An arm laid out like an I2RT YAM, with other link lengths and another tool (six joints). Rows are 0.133 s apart.
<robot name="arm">
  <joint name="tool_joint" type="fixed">
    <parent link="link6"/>
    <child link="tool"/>
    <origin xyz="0.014 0.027 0.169" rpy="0 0.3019 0.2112"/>
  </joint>
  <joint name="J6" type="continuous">
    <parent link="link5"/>
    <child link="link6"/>
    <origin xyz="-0.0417 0 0.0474" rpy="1.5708 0 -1.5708"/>
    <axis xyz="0 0 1"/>
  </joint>
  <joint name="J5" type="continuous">
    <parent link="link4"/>
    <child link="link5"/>
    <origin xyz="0.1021 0.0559 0.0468" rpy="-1.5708 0 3.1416"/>
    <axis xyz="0 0 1"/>
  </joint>
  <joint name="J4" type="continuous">
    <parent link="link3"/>
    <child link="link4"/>
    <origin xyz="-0.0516 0.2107 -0.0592" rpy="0 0 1.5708"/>
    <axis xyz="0 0 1"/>
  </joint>
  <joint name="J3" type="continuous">
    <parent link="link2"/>
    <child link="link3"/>
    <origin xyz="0.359 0 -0.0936" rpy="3.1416 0 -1.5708"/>
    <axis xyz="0 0 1"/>
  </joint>
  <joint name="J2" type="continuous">
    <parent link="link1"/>
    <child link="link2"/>
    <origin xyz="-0.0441 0.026 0.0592" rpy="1.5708 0 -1.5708"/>
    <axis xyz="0 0 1"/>
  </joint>
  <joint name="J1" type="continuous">
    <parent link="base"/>
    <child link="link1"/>
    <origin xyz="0 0 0.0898" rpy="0 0 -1.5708"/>
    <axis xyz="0 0 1"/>
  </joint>
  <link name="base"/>
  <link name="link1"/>
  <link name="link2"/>
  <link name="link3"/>
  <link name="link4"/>
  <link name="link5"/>
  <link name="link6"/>
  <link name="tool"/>
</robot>
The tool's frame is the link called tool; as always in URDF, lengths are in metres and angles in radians. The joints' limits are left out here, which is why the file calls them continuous.
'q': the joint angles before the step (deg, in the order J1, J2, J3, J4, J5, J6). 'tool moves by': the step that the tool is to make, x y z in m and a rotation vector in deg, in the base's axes. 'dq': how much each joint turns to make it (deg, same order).
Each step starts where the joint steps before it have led.
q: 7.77 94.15 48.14 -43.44 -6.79 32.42
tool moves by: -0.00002 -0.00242 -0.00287 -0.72 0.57 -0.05
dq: -0.02 0.77 0.00 0.10 0.64 0.03
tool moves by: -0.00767 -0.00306 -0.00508 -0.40 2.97 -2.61
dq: -0.84 1.76 0.00 -1.04 -0.03 1.78
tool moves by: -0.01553 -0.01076 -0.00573 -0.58 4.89 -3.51
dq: -2.72 2.52 -0.04 -2.27 0.03 0.80
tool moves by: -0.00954 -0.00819 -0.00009 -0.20 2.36 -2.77
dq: -2.39 0.72 0.00 -1.60 0.02 0.39
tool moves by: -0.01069 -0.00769 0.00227 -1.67 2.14 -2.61
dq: -1.15 0.00 -0.03 -1.98 1.31 1.75
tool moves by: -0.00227 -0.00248 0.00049 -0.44 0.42 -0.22
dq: -0.29 0.00 0.01 -0.43 0.44 0.03
